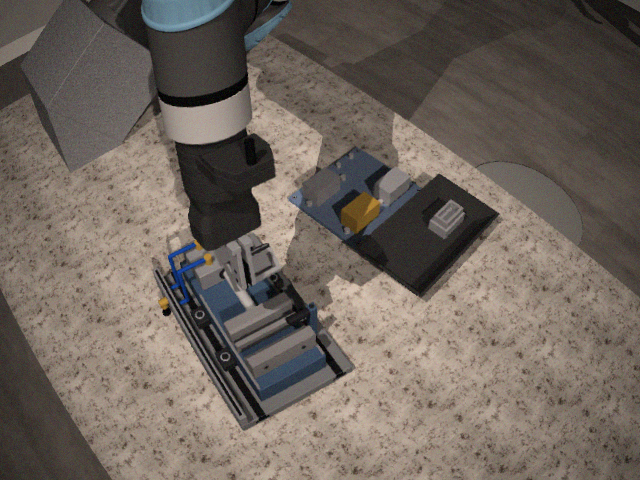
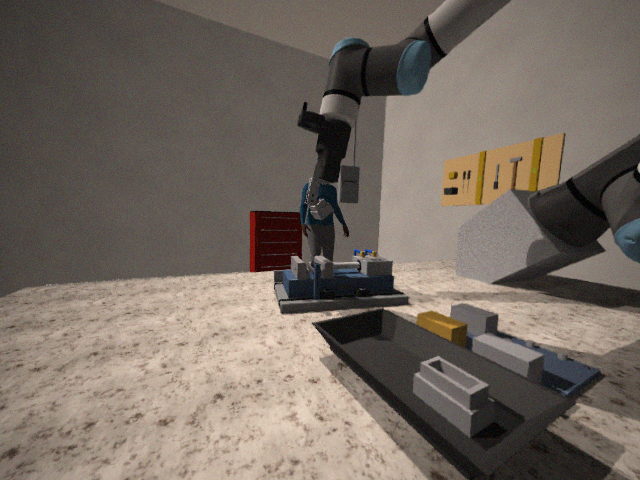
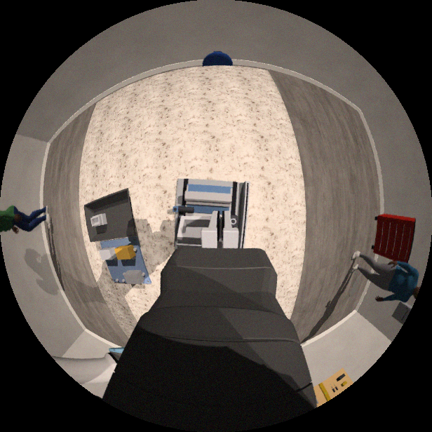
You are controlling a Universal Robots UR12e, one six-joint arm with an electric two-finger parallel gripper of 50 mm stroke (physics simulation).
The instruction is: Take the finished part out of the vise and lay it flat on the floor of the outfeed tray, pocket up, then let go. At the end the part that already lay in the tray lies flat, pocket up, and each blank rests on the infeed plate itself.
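Frame: origin at the arm's base, x back, y right, z up, level; metres.
Where they show: gripper, fingertip midpoint: [image 1: 245, 281] [image 2: 309, 204]; arm's base, origin of the base link: [image 1: 121, 27] [image 2: 556, 219].
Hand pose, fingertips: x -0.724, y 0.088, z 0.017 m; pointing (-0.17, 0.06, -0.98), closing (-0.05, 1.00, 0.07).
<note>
Things, the pixels of their top centre, and the offset from my fingertips.
- finished part, middle of its top: [image 1: 251, 255] [image 2: 320, 198] dy -0.022, dx +0.020, dz +0.014 m
- vise, middle of its top: [image 1: 241, 293] [image 2: 336, 257] dy -0.019, dx +0.069, dz -0.130 m
- dark grey blank, middle of its top: [image 1: 321, 179] [image 2: 473, 309] dy -0.269, dx +0.235, dz -0.185 m
- infeed plate, middle of its top: [image 1: 358, 193] [image 2: 484, 348] dy -0.324, dx +0.197, dz -0.221 m
- blue post, middle of its top: [image 1: 311, 306] [image 2: 317, 263] dy -0.091, dx -0.003, dz -0.131 m
My gripper [image 1: 245, 272] [image 2: 311, 202] [image 3: 220, 219] is shut on one wall of the finished part [image 1: 265, 261] [image 2: 321, 209] [image 3: 192, 229], a light grey block with its pocket upward, held well above the vise [image 1: 289, 375] [image 2: 338, 285] [image 3: 209, 189]. Its exact tilt is hard to judge. The vise jaws stand apart. The other part [image 1: 445, 221] [image 2: 449, 397] [image 3: 98, 220] lies flat, pocket up, in the black outfeed tray [image 1: 408, 258] [image 2: 372, 353] [image 3: 119, 227]. A dark grey blank [image 1: 321, 187] [image 2: 473, 317] [image 3: 134, 276], an orange one [image 1: 360, 211] [image 2: 442, 326] [image 3: 125, 252] and a light grey one [image 1: 393, 184] [image 2: 509, 356] stand at the infeed plate [image 1: 357, 164] [image 2: 568, 364] [image 3: 118, 270].
Blue hoses [image 1: 178, 271] [image 2: 364, 252] with yellow fittings rise at the vise's rear. A blue post [image 1: 313, 317] [image 2: 316, 281] carrying a black piece stands at its side. The infeed plate adjoins the tray and has small pins. A large grey angular block [image 1: 87, 87] [image 2: 493, 237] stands by the arm's base.
</note>
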